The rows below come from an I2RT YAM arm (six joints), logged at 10 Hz.
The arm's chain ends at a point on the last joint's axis. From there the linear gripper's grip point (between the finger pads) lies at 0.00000 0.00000 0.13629 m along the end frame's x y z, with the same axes.
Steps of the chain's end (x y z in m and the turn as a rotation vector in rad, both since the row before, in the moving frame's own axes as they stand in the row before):
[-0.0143, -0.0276, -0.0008, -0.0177, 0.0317, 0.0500]
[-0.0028, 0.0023, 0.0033, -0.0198, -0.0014, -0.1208]
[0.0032, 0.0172, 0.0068, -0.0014, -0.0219, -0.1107]
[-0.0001, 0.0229, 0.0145, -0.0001, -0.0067, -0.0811]
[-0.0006, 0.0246, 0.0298, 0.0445, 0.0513, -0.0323]
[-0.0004, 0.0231, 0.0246, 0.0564, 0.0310, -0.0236]
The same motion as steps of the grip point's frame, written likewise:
[-0.0100, -0.0251, -0.0009, -0.0177, 0.0317, 0.0500]
[-0.0028, 0.0050, 0.0033, -0.0198, -0.0014, -0.1208]
[0.0002, 0.0176, 0.0068, -0.0014, -0.0219, -0.1107]
[-0.0010, 0.0230, 0.0145, -0.0001, -0.0067, -0.0811]
[0.0063, 0.0184, 0.0295, 0.0445, 0.0513, -0.0323]
[0.0037, 0.0154, 0.0243, 0.0564, 0.0310, -0.0236]

